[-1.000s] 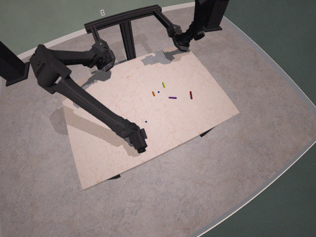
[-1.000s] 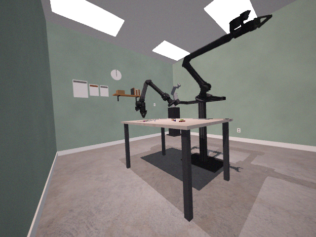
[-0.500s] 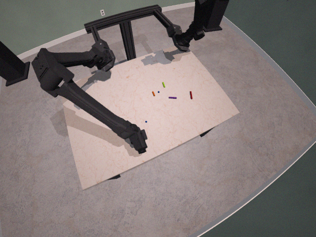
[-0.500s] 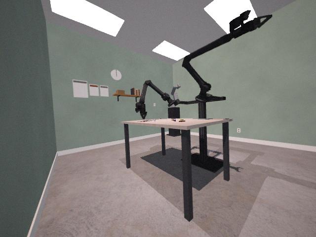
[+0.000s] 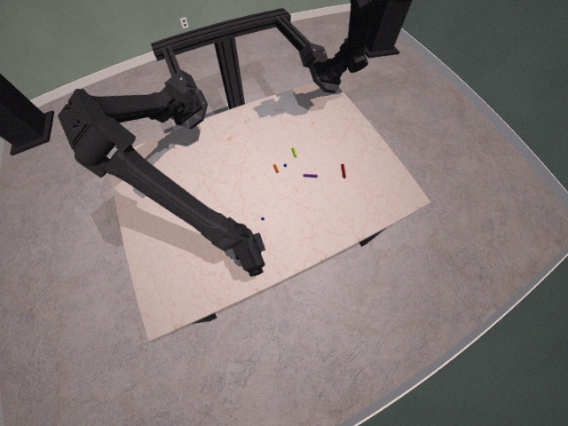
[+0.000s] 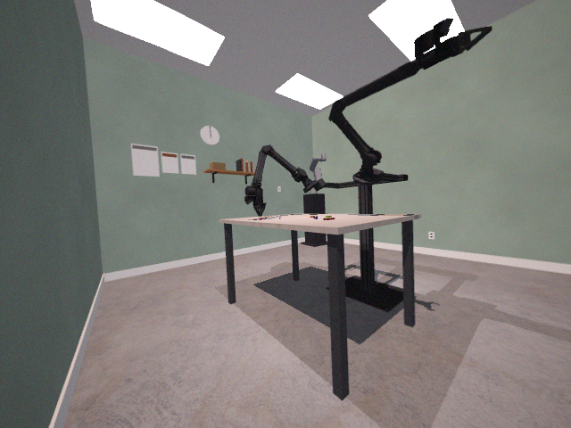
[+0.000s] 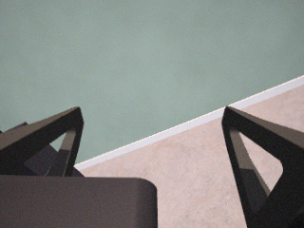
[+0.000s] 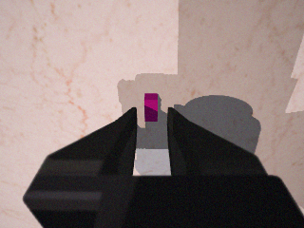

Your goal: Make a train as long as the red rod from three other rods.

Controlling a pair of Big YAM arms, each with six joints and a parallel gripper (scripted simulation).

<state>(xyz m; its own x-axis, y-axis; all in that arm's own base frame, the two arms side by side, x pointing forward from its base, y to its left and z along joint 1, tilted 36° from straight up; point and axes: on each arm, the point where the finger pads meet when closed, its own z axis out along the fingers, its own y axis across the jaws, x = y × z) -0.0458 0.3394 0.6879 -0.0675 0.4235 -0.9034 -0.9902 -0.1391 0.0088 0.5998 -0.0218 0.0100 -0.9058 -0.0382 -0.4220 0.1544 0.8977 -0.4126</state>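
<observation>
Right now the magenta rod is 30 mm below my right hand and 10 mm behind it. From my right hand the other things lie so: purple rod (340 mm to the left, 250 mm behind, 30 mm below); then orange rod (330 mm behind, 210 mm to the left, 30 mm below); then lime rod (390 mm behind, 320 mm to the left, 30 mm below).
</observation>
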